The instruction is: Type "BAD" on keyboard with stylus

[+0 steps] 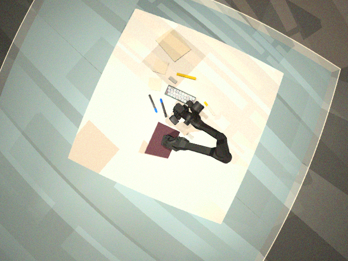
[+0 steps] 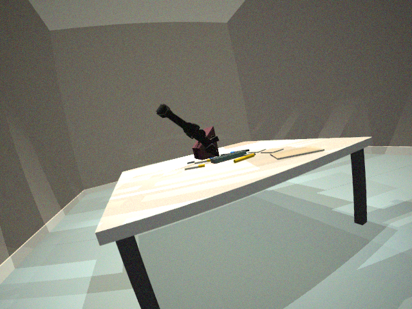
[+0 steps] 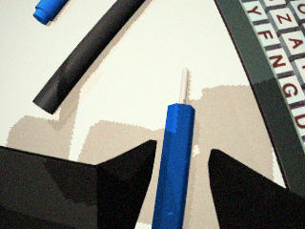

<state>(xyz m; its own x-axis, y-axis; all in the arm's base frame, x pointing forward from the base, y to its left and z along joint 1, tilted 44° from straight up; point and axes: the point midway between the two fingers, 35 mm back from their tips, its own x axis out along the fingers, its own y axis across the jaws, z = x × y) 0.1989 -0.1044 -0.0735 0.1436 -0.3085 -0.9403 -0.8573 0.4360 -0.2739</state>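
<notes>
Right now my gripper tip is 1 cm short of the stylus, 1 cm to the right of it and 1 cm above it. Also, from my gripper tip: yellow bar: 25 cm ahead, 1 cm to the left, 1 cm below; then grey block: 20 cm ahead, 10 cm to the left, 1 cm below.
</notes>
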